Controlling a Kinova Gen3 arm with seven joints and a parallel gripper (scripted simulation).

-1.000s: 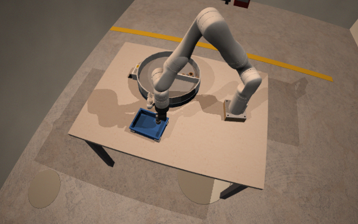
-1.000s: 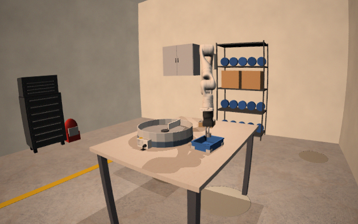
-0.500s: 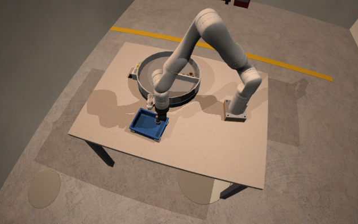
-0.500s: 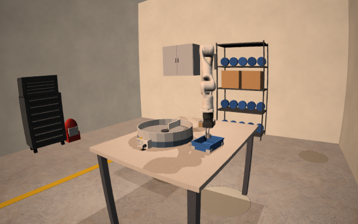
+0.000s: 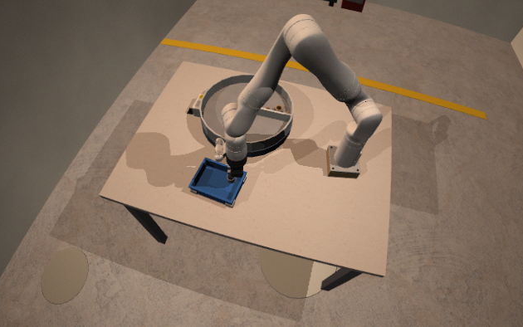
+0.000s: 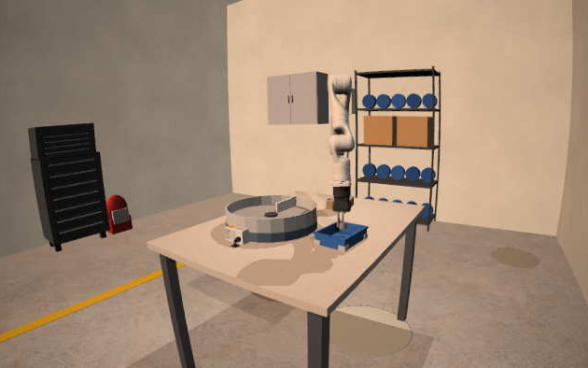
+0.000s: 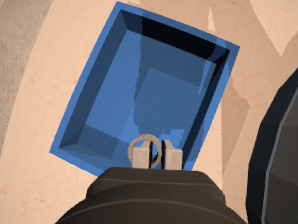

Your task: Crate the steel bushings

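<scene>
Now: hand 50 mm short of the blue crate, 40 mm above it and 20 mm to the right of it.
</scene>
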